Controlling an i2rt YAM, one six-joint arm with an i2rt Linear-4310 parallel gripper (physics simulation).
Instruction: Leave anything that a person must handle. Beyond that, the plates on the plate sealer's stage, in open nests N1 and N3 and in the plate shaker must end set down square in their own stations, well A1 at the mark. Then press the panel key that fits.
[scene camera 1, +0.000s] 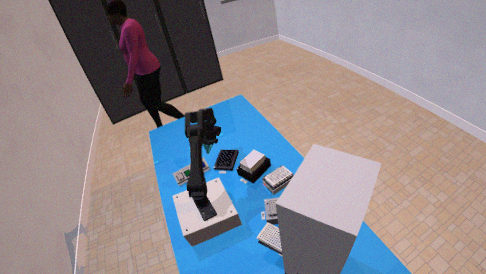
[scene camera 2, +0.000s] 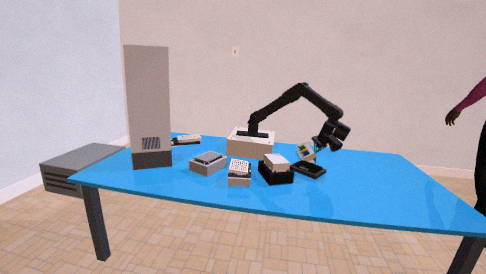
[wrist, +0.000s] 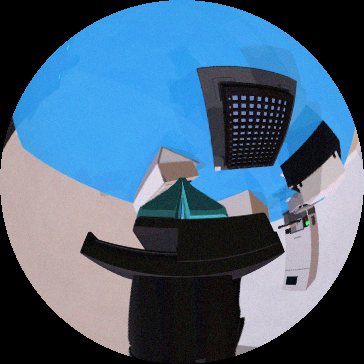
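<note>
My gripper (scene camera 1: 209, 148) (scene camera 2: 316, 146) (wrist: 181, 181) is shut and empty, its teal fingertips together above the table near the key panel (scene camera 1: 182, 175) (scene camera 2: 305, 151) (wrist: 159, 172). A black plate (scene camera 1: 227, 159) (wrist: 257, 125) lies on a dark, low station (scene camera 2: 314, 172) (wrist: 208, 100). A white block-like piece (scene camera 1: 253, 161) (scene camera 2: 276, 162) sits on a black station (scene camera 1: 255, 174) (scene camera 2: 277, 175) (wrist: 311, 156). A white plate (scene camera 1: 278, 176) (scene camera 2: 240, 166) sits on a light device. A grey device (scene camera 1: 271, 210) (scene camera 2: 208, 164) stands beside it. Another white plate (scene camera 1: 270, 236) (scene camera 2: 189, 138) lies farther along. Which station is which, A1 marks and exact seating cannot be told.
A tall grey tower (scene camera 1: 325, 190) (scene camera 2: 148, 100) (wrist: 300, 255) hides part of the far stations in scene camera 1. The arm's white base (scene camera 1: 215, 220) (scene camera 2: 250, 146) stands on the blue table (scene camera 1: 235, 115) (scene camera 2: 375, 190). A person in pink (scene camera 1: 140, 47) is beside the table's far end.
</note>
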